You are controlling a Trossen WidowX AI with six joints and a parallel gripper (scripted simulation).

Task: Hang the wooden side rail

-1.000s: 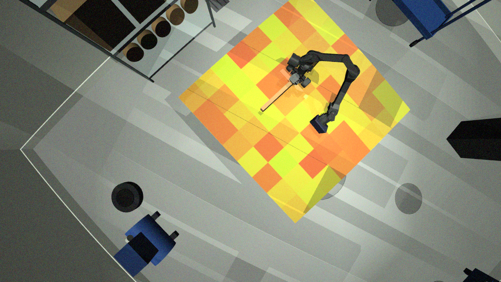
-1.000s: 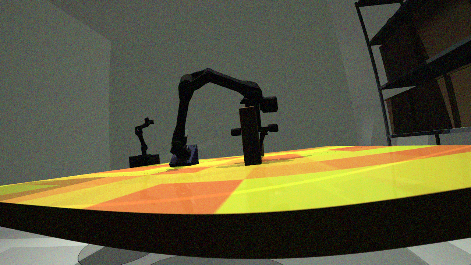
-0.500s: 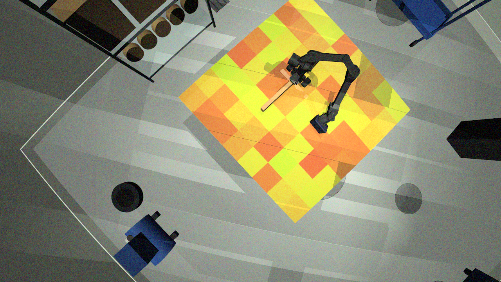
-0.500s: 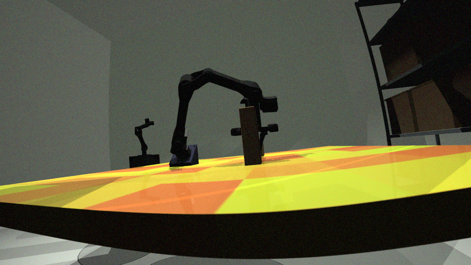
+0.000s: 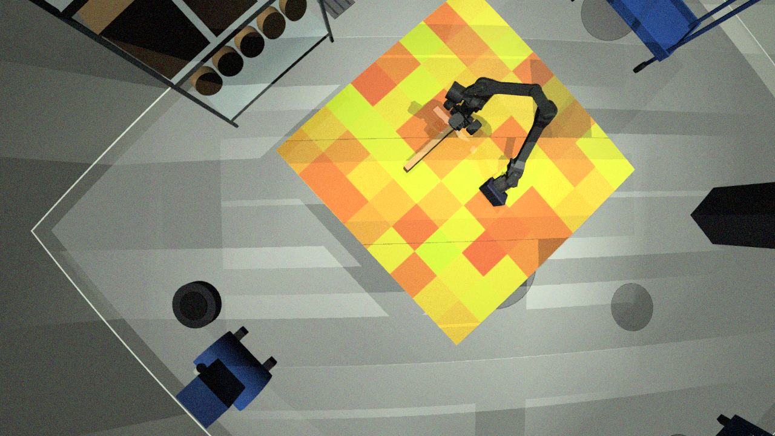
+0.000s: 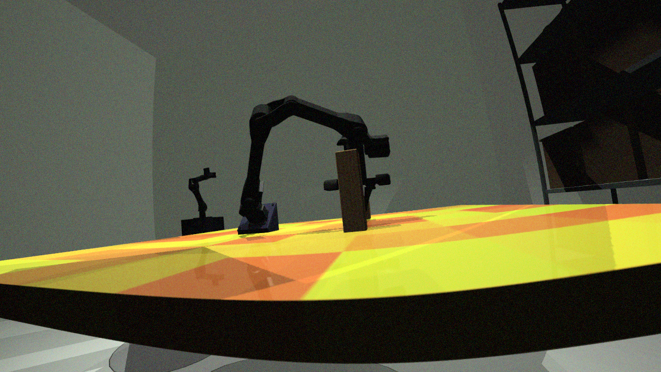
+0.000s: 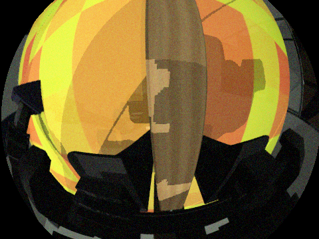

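The headboard post is 150 mm to the right of my gripper tip and 40 mm above it.
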